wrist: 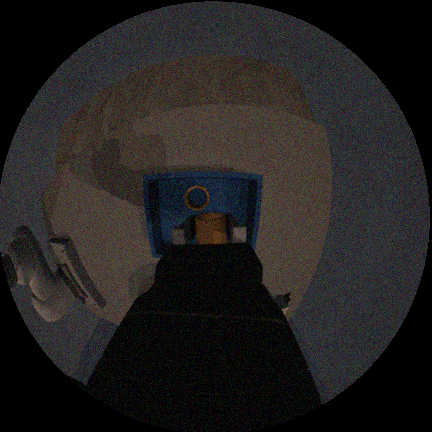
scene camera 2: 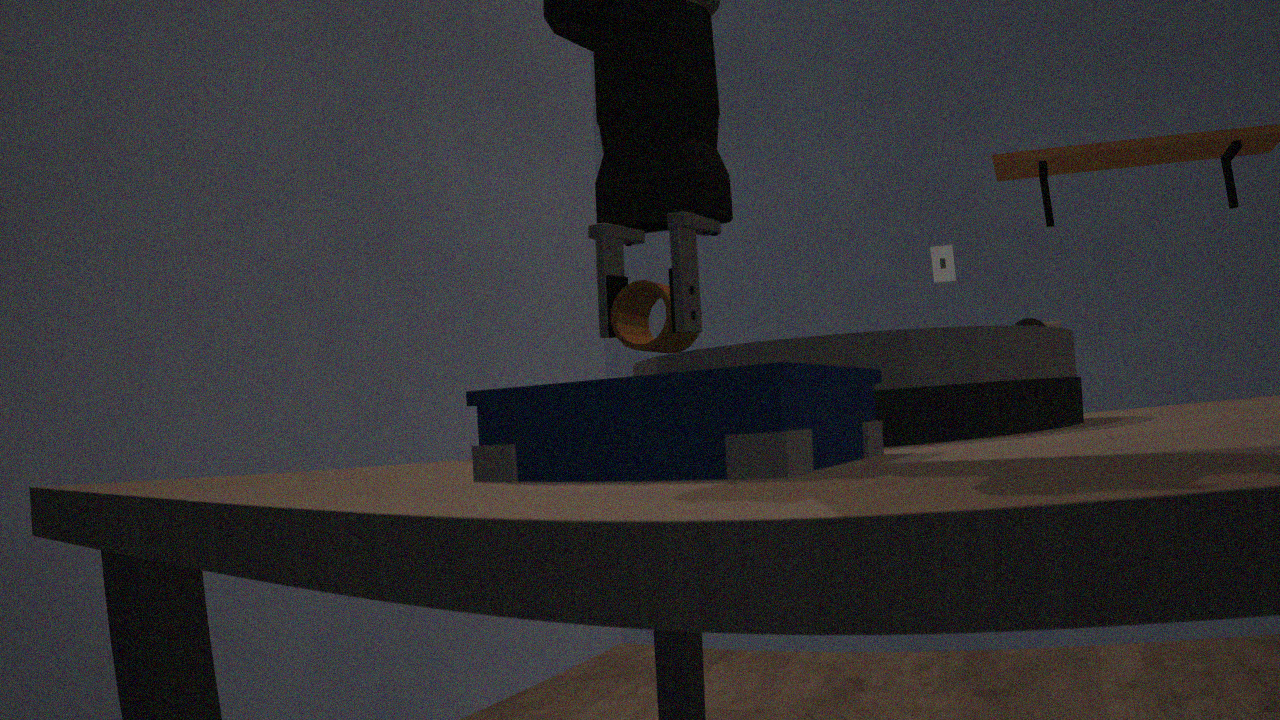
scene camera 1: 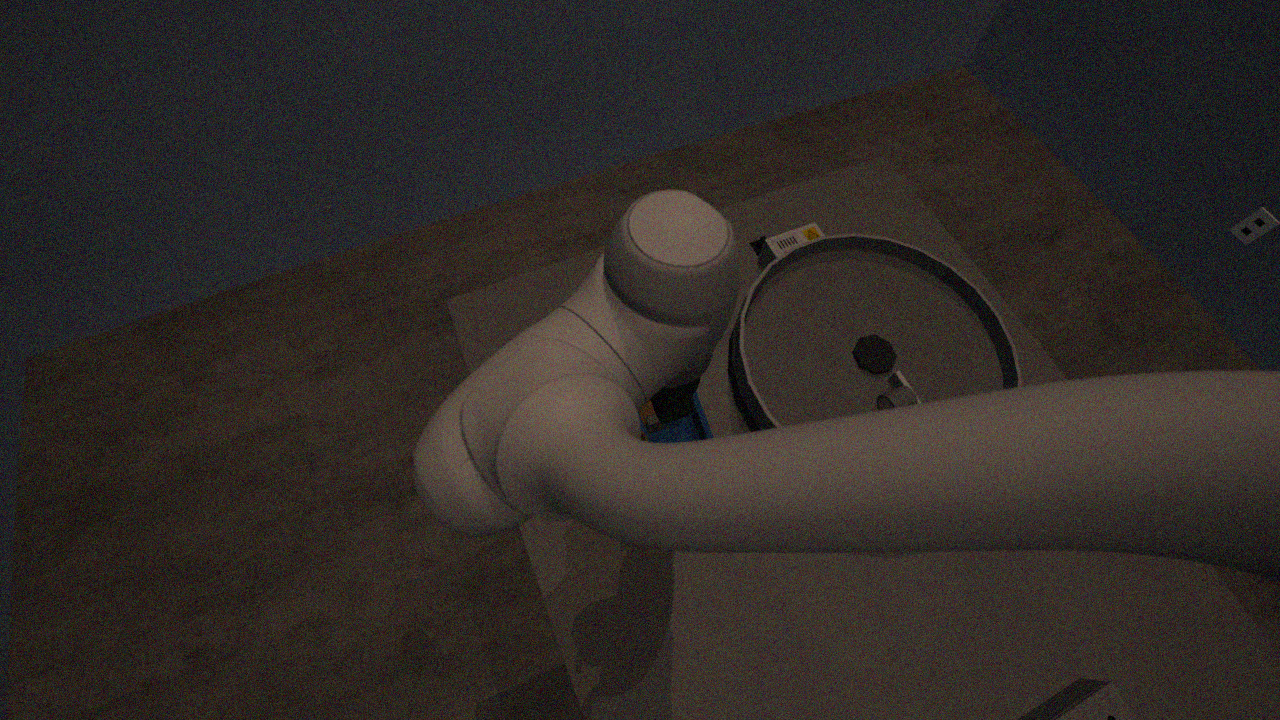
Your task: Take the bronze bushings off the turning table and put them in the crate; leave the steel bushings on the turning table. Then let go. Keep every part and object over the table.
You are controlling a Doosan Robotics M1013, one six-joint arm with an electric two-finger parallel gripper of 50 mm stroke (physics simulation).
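Places are measured from the arm's base along level axes (x ahead, y left, z up), in metres.
Pixels of known places: gripper, between the fingertips: [wrist: 210, 221] [scene camera 2: 650, 335] [scene camera 1: 649, 414]; arm's base, origin of its link: [wrist: 70, 279].
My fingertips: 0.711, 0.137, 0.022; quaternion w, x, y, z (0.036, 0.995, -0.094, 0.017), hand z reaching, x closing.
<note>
For each thing: its top centre in the pictures, then the offset to it from my fingertips, as dx, dy, dz. "*": a spot on its surface instead.
- blue crate, centre of its top: [scene camera 2: 681, 380] [scene camera 1: 655, 428] [wrist: 200, 220] -0.016, -0.002, -0.027
- steel bushing, centre of its top: [scene camera 1: 903, 397] -0.168, -0.313, +0.014
- white box with a yellow label, a spot on its surface: [scene camera 1: 796, 240] * +0.138, -0.379, -0.018
My gripper [scene camera 2: 648, 327] [wrist: 210, 221] is shut on a bronze bushing [scene camera 2: 631, 315] [wrist: 211, 228], held on its side just above the blue crate [scene camera 1: 702, 420] [scene camera 2: 626, 425] [wrist: 258, 205]. Another bronze bushing [wrist: 197, 209] stands upright inside the crate, near the middle of its far part in the wrist view. The crate's near part is hidden by the gripper. The round turning table [scene camera 1: 823, 331] [scene camera 2: 975, 356] stands beside the crate. A steel bushing [scene camera 1: 899, 396] on it is partly hidden by the arm. In scene camera 1 the arm hides the gripper's fingers.
A dark knob [scene camera 1: 874, 354] [scene camera 2: 1029, 321] stands at the turning table's middle. A white box with a yellow label [scene camera 1: 796, 240] lies against its rim. My arm [scene camera 1: 895, 474] crosses over the table. The table's edge [scene camera 2: 626, 568] runs in front of the crate. A shelf [scene camera 2: 1136, 154] hangs on the wall.
</note>
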